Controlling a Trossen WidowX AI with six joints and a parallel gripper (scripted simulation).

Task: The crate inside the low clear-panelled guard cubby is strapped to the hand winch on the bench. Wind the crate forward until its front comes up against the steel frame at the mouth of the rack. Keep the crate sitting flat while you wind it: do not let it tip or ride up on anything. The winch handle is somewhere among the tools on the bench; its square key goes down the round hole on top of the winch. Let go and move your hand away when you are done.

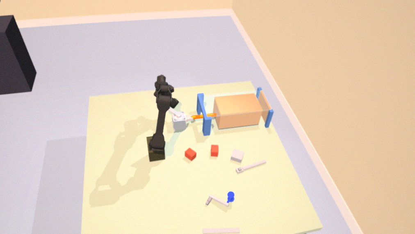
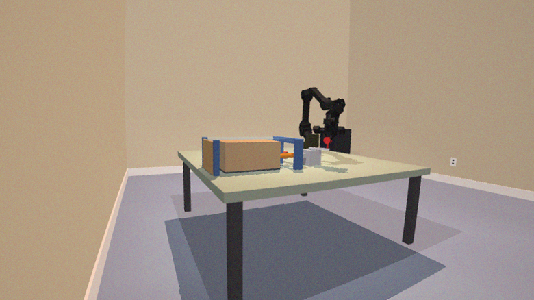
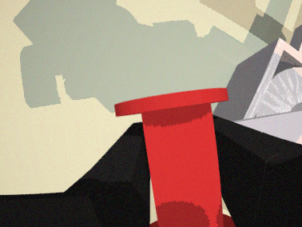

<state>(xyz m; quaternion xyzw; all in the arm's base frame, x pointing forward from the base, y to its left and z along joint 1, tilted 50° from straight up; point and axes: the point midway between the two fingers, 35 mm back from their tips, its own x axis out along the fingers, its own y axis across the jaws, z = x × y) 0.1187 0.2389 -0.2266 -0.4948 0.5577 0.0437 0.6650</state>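
Now: the red-knobbed handle 1 cm ahead of my gripper tip, 4 cm to the right of it and 3 cm below it. Also, from my gripper tip: winch (3 cm ahead, 10 cm to the right, 10 cm below); red spool grip (1 cm behind, 1 cm to the right); blue steel frame (21 cm ahead, 9 cm to the right, 3 cm below).
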